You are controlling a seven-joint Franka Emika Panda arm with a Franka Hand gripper.
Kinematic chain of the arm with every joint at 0, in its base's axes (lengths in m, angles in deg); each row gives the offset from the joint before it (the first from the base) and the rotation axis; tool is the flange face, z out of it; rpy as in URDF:
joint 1: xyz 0 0 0.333 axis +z
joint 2: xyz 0 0 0 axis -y
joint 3: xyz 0 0 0.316 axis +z
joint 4: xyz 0.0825 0 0 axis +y
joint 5: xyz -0.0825 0 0.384 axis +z
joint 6: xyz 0 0 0 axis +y
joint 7: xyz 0.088 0 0 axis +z
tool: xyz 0 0 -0.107 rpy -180 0 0
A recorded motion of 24 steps. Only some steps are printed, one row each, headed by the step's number.
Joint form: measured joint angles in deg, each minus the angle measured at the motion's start. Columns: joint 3, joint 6, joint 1, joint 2, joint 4, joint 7, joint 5.
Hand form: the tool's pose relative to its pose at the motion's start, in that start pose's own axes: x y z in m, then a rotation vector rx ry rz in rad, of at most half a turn. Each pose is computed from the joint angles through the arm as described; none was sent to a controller.
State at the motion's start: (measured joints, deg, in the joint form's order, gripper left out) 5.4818 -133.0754 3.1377 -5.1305 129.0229 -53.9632 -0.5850
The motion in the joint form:
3: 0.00 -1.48 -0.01 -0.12 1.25 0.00 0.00
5: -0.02 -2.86 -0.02 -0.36 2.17 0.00 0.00
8: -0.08 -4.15 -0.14 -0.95 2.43 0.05 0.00
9: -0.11 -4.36 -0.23 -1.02 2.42 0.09 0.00
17: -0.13 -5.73 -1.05 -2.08 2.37 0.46 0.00
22: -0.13 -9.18 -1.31 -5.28 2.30 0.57 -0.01
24: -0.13 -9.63 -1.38 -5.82 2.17 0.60 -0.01
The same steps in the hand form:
3: -0.0024 0.0033 0.0080 0.0018 0.0008 0.0000
5: -0.0038 0.0055 0.0148 0.0052 0.0027 0.0004
8: -0.0021 0.0059 0.0201 0.0121 0.0064 0.0027
9: -0.0010 0.0062 0.0203 0.0142 0.0079 0.0041
17: 0.0065 0.0089 0.0275 0.0205 0.0102 0.0123
22: 0.0111 0.0066 0.0509 0.0285 0.0094 0.0153
24: 0.0122 0.0061 0.0543 0.0296 0.0091 0.0161

